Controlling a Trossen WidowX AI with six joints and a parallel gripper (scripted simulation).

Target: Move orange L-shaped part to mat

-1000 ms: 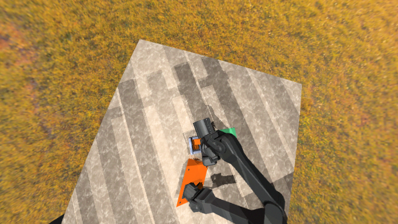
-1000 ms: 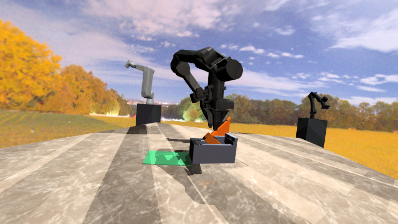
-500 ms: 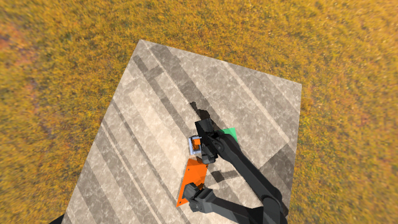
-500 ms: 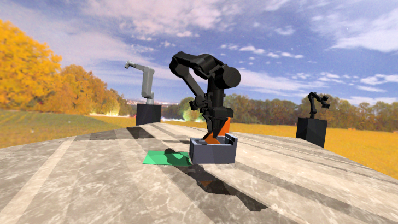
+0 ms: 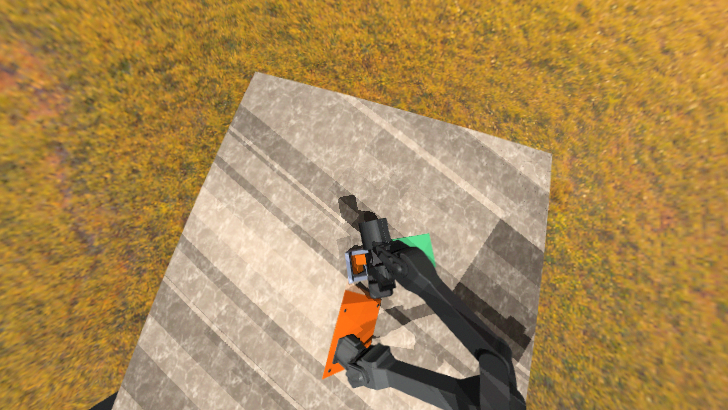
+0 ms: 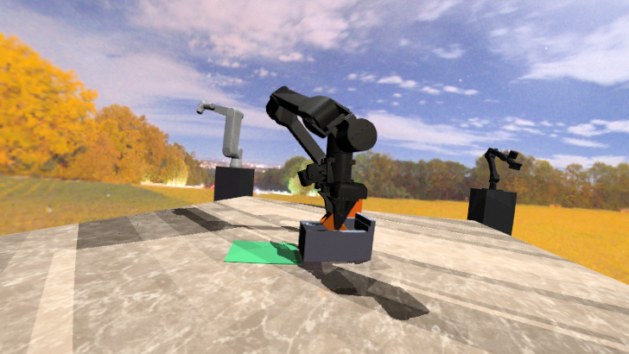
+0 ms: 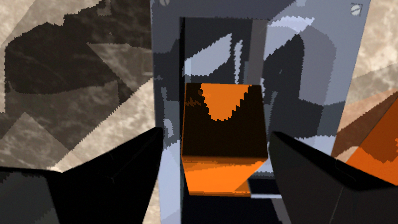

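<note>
Now: the orange L-shaped part 30 mm below my gripper tip, 30 mm behind it and 20 mm to the left of it.
</note>
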